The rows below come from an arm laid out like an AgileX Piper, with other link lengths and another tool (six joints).
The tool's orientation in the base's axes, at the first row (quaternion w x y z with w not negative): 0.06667, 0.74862, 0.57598, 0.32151
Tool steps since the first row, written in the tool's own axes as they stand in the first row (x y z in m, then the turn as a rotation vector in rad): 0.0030, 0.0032, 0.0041, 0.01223, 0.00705, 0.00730; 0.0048, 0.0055, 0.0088, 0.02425, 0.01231, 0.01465; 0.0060, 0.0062, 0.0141, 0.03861, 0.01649, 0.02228; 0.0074, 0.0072, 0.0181, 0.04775, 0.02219, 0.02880
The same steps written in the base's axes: 0.0053, 0.0028, -0.0005, 0.01144, 0.01074, 0.00254; 0.0100, 0.0049, -0.0024, 0.02141, 0.02188, 0.00411; 0.0137, 0.0072, -0.0057, 0.03096, 0.03558, 0.00590; 0.0170, 0.0092, -0.0078, 0.04046, 0.04375, 0.00716
